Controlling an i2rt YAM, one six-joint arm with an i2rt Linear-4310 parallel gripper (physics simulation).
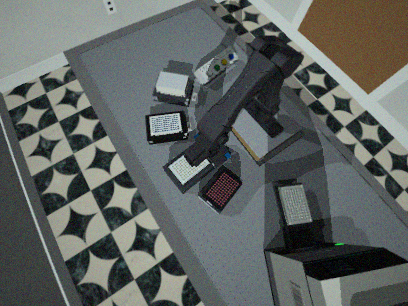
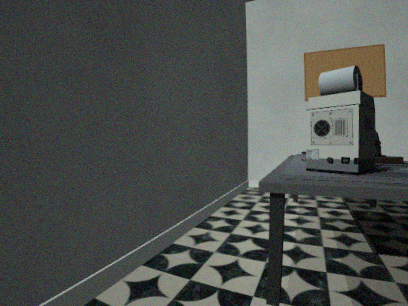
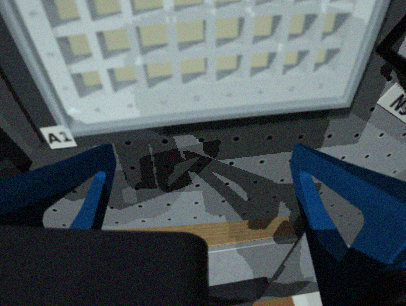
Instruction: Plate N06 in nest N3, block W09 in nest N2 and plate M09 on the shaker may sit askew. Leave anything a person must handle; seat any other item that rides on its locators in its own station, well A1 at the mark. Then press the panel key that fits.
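A pale block with square, yellowish wells (image 1: 187, 169) (image 3: 210, 95) lies in a dark nest (image 1: 186, 188) under my gripper. My gripper (image 1: 212, 145) (image 3: 203, 153) is open and empty, its blue fingers apart beside the block's near edge. An A1 label (image 3: 59, 136) is at the block's near-left corner; another label (image 3: 395, 102) is cut off at the right. A white plate (image 1: 166, 124) sits in a black nest, and a red-welled plate (image 1: 222, 189) lies in a dark holder. Which of them is N06 or M09, and whether any is tilted, I cannot tell. The key panel (image 1: 205, 75) has green, yellow and blue keys.
A white-topped box (image 1: 172, 82) stands near the panel. A tray with a wooden edge (image 1: 246, 145) (image 3: 225, 235) lies beside the arm. A grey-welled plate (image 1: 295, 204) rests in front of the large machine (image 1: 287, 280) (image 2: 340, 100). My arm (image 1: 235, 100) hides part of the table.
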